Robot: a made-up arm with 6 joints.
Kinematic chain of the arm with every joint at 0, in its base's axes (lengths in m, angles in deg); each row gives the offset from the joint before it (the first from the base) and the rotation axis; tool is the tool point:
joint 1: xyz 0 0 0.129 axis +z
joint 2: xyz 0 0.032 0 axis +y
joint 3: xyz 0 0 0.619 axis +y
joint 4: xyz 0 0 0.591 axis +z
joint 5: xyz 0 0 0 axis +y
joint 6: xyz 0 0 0.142 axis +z
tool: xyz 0 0 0
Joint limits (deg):
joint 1: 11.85..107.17
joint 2: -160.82..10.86
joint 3: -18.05..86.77
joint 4: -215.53..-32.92
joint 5: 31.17..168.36
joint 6: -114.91..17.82
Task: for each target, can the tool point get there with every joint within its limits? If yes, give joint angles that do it. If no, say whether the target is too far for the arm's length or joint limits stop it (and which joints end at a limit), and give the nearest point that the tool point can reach.
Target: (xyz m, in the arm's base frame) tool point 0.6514 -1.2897 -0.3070
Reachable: no: too far | nearest point 0.4345 -1.1783 -0.2548 | short by 0.249 m
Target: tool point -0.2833 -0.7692 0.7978
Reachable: yes | joints 75.43 -83.82 77.23 -200.54 77.73 -16.94
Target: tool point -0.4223 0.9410 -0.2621
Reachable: no: joint limits stop it (at a limit: joint 1, joint 2, joint 3, joint 4) | nearest point -0.1948 0.7413 0.5491 | short by 0.866 m
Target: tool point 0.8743 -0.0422 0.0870
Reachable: no: joint limits stop it (at a limit: joint 1, joint 2, joint 3, joint 4) | nearest point 0.7287 0.1116 0.5410 | short by 0.501 m
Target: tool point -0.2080 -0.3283 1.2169
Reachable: yes | joints 51.98 -38.30 49.83 -150.30 90.68 -78.81
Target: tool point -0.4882 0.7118 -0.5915
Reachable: no: joint limits stop it (at a limit: joint 1, joint 3, joint 4) | nearest point -0.4709 0.0024 -0.8713 | short by 0.763 m
